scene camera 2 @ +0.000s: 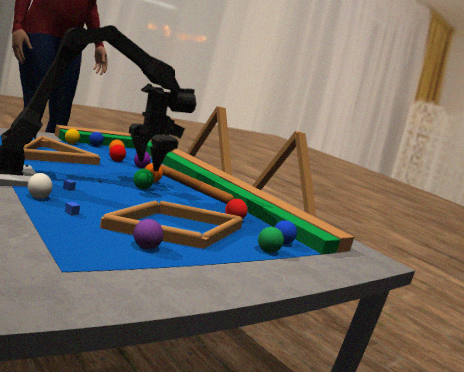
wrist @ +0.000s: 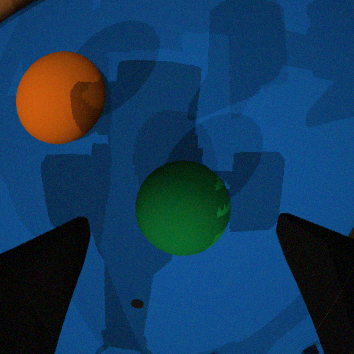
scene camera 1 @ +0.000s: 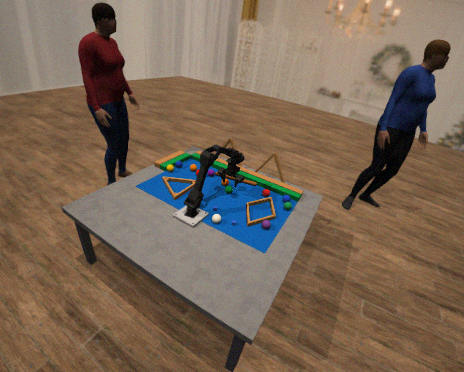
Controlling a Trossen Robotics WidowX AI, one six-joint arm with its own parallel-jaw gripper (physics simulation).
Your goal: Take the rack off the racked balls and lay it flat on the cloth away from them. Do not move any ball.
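Places are measured from the arm's base along level axes (x back, y right, z up), in centimetres.
Pixels of known places: gripper, fingertip midpoint: (scene camera 2: 148,166) (wrist: 185,226) (scene camera 1: 229,184); arm's base, origin of the base link: (scene camera 2: 7,170) (scene camera 1: 191,214).
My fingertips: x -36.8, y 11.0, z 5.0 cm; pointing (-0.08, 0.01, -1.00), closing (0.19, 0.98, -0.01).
Ahead of a thing's pixels: the offset from my fingertips to its top centre. Level surfaces: height alone.
A wooden triangle rack @[dy -37.4, dx +12.2, dz -3.4 cm] (scene camera 1: 169,187) (scene camera 2: 62,157) lies flat on the blue cloth @[dz -6.4 cm] (scene camera 1: 240,235) (scene camera 2: 75,250) at the left. A wooden diamond rack @[dy +26.7, dx +11.0, dz -3.5 cm] (scene camera 1: 261,220) (scene camera 2: 182,237) lies flat at the right. No ball shows inside either rack. My gripper (scene camera 1: 231,182) (scene camera 2: 149,162) (wrist: 185,226) is open and empty, pointing down above the cloth. A green ball @[dy -0.1, dx +0.6, dz -0.8 cm] (scene camera 1: 229,189) (scene camera 2: 143,178) (wrist: 183,208) shows between its fingers in the wrist view, apart from them. An orange ball @[dy -6.0, dx -7.6, dz -0.8 cm] (scene camera 1: 225,182) (scene camera 2: 156,173) (wrist: 60,97) lies beyond it, to the left in the wrist view.
A purple ball @[dy +33.6, dx +25.2, dz -0.8 cm] (scene camera 1: 266,224) (scene camera 2: 148,234) is beside the diamond rack. A white ball @[dy +4.9, dx +34.7, dz -0.8 cm] (scene camera 1: 216,218) (scene camera 2: 40,186) is near the arm's base. A red ball @[dy +25.4, dx -10.0, dz -0.8 cm] (scene camera 1: 266,192) (scene camera 2: 236,208) is near a brown stick @[dy -1.5, dx -19.2, dz -3.5 cm] (scene camera 2: 200,185) along the green cushion (scene camera 2: 250,199). Two small blue cubes lie on the cloth.
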